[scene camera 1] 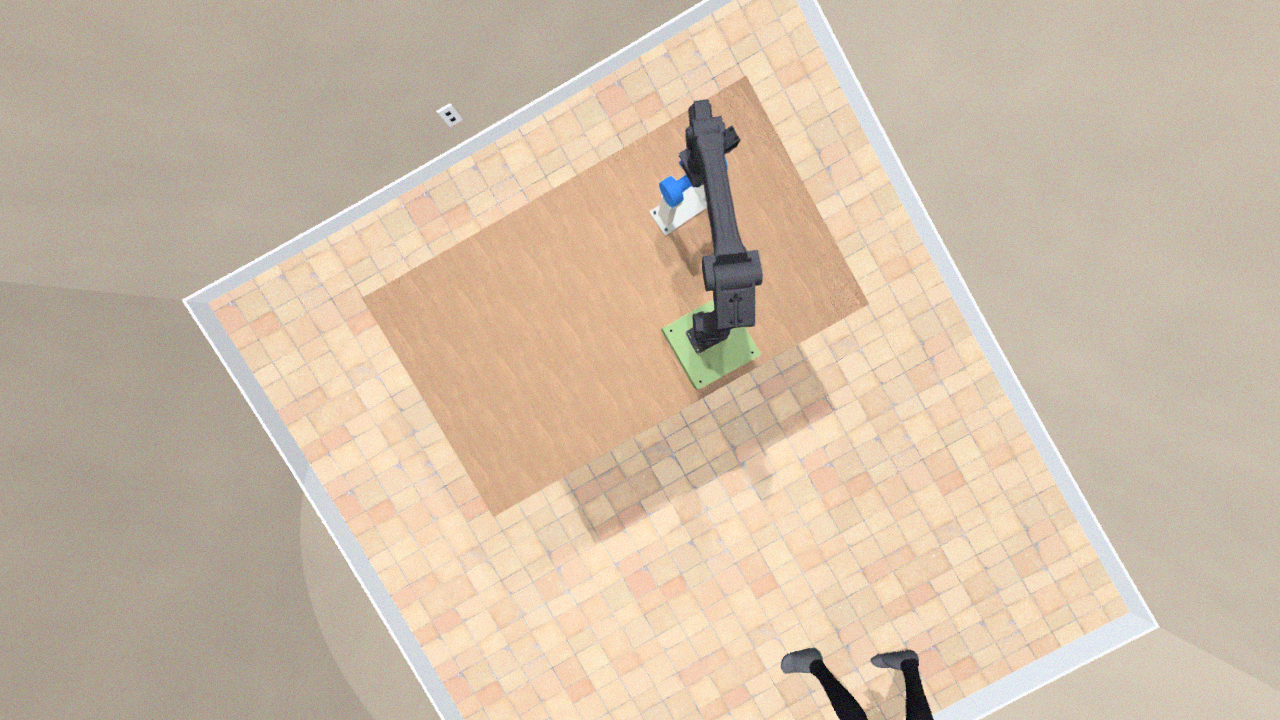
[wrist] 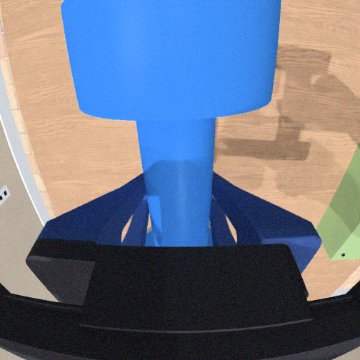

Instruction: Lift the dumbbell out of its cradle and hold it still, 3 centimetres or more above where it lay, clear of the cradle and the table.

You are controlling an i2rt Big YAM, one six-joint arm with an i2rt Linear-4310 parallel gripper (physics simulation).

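Frame: origin at the arm's base, x up, y ahead, z left, level; centimetres.
Seen in the pictures: gripper, fingertip midpoint: (scene camera 1: pixel 692 179); arm's base at its link origin: (scene camera 1: pixel 706 334).
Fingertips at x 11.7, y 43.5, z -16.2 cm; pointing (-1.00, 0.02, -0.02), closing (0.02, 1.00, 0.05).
Note:
Offsets run from my fingertips to a thing's top centre. "*": to the spot under its first point. Level surfaces: height alone.
The blue dumbbell @[dx +5.4, dy -0.1, dz +0.3 cm] (scene camera 1: pixel 672 189) (wrist: pixel 172 60) lies on its cradle, one end at the top of a pale upright. The cradle @[* dx -21.0, dy -2.5, dz +2.0 cm] (scene camera 1: pixel 682 214) has a white base plate on the table and is partly covered by the arm in the scene view. My gripper (wrist: pixel 178 180) is shut on the dumbbell's handle, with a dark blue finger on each side of it. The near end of the dumbbell fills the top of the wrist view. The far end is mostly hidden behind the gripper body there. In the scene view the arm hides the fingertips.
The arm's green base plate (scene camera 1: pixel 699 368) (wrist: pixel 345 220) is at the edge of the wooden table @[dx -21.8 cm] (scene camera 1: pixel 519 340). Shadows fall on the table beside the cradle. A person's legs (scene camera 1: pixel 839 689) stand on the tiled floor, away from the table. A wall socket (scene camera 1: pixel 449 115) is beyond the floor's edge.

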